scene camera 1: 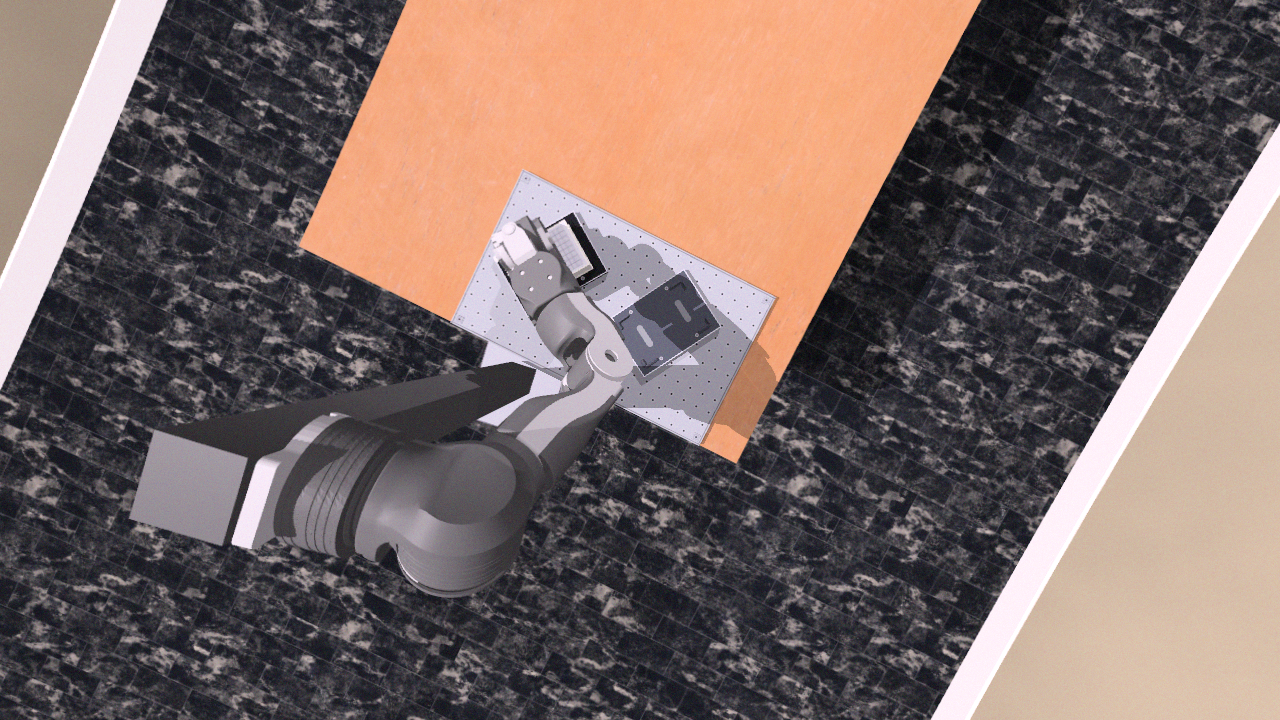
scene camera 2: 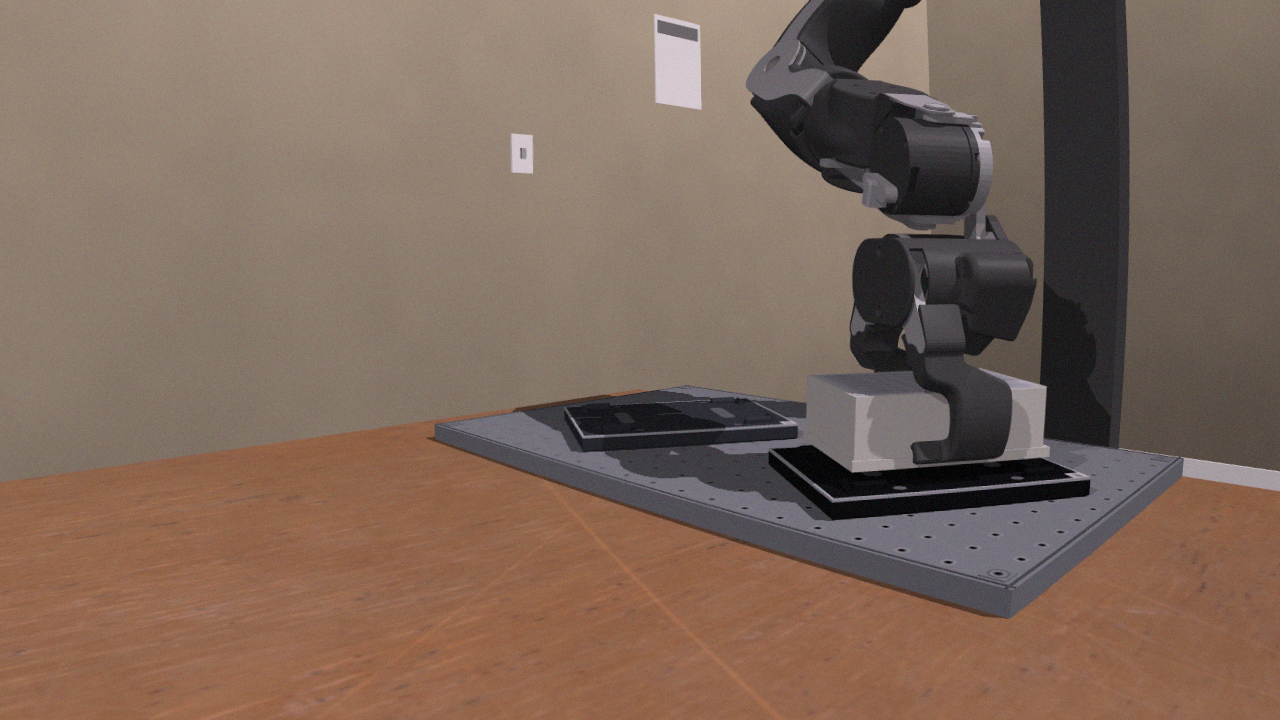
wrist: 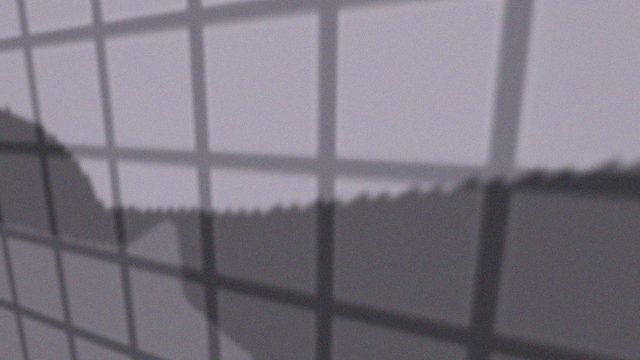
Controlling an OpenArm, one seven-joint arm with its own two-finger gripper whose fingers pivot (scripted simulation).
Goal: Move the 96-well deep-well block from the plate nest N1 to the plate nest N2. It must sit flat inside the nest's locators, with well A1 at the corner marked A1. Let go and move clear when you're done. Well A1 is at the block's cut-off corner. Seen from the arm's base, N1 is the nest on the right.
Labels:
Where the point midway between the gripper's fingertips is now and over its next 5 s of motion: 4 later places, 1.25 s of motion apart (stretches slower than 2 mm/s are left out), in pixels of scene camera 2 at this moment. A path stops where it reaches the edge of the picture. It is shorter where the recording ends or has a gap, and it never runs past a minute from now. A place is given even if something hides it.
The gripper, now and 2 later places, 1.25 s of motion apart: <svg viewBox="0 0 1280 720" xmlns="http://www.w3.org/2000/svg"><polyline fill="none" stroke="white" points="919,443 918,454 924,355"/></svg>

